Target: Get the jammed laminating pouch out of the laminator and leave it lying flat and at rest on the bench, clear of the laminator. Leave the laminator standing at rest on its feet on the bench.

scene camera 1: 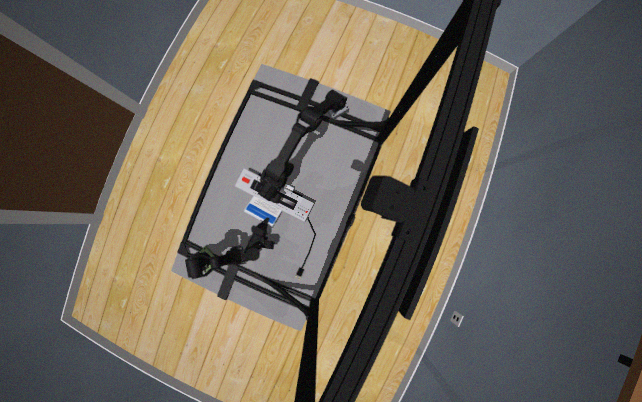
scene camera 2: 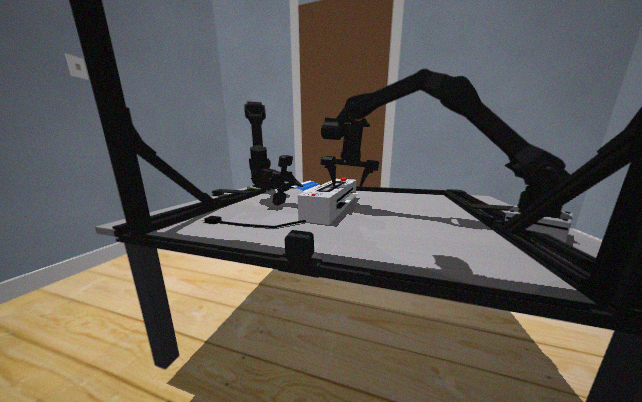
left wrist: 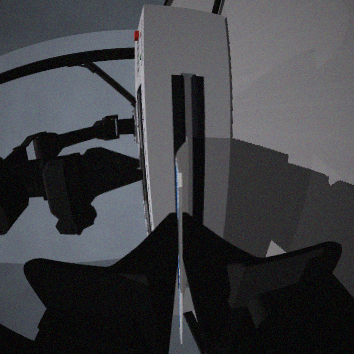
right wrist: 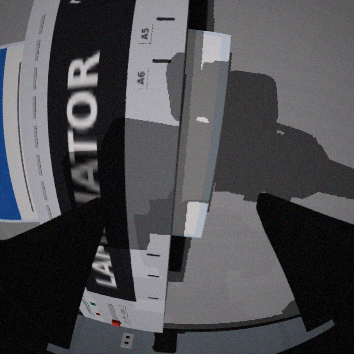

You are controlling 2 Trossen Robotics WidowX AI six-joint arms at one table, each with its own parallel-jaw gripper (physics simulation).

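Frame: origin at the left arm's base, x ahead, y left, z up, level; millimetres.
Seen in the pictures: left gripper, fingertip midpoint: point(scene camera 1: 268, 217) point(scene camera 2: 302, 187) point(left wrist: 177, 219); right gripper, fingertip midpoint: point(scene camera 2: 346, 188) point(left wrist: 141, 167) point(right wrist: 183, 203); left arm's base, link origin: point(scene camera 1: 204, 260) point(scene camera 2: 260, 186); right arm's base, link origin: point(scene camera 1: 335, 104) point(scene camera 2: 539, 212) point(left wrist: 133, 125).
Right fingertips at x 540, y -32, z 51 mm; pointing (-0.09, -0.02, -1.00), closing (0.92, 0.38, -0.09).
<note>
Offsets run from my right fingertips to a thing's top centre. "pt": to the spot under its first point.
The white laminator point(scene camera 1: 306, 209) point(scene camera 2: 316, 209) point(left wrist: 160, 45) point(right wrist: 155, 100) stands upright on the bench. The pouch point(scene camera 1: 260, 213) point(scene camera 2: 307, 185) point(left wrist: 179, 200) point(right wrist: 10, 130) runs through its slot: a blue-and-white part sticks out on the left arm's side, and a clear end shows beyond the opposite side in the right wrist view. My left gripper point(scene camera 1: 266, 220) point(scene camera 2: 301, 186) point(left wrist: 177, 219) is shut on the pouch's outer edge. My right gripper point(scene camera 1: 273, 195) point(scene camera 2: 348, 186) point(right wrist: 183, 203) is open and points down, one finger over the laminator's top, the other beyond its far side. Whether the finger touches the top is unclear.
A black cable @[pt dx -55, dy -271, dz -68 mm] point(scene camera 1: 315, 234) point(scene camera 2: 250, 225) runs from the laminator's end to a plug @[dx -239, dy -346, dz -62 mm] point(scene camera 1: 300, 271) point(scene camera 2: 213, 219) on the bench. Black frame rails point(scene camera 1: 216, 172) edge the bench. A dark overhead beam point(scene camera 1: 440, 145) crosses scene camera 1's view.
</note>
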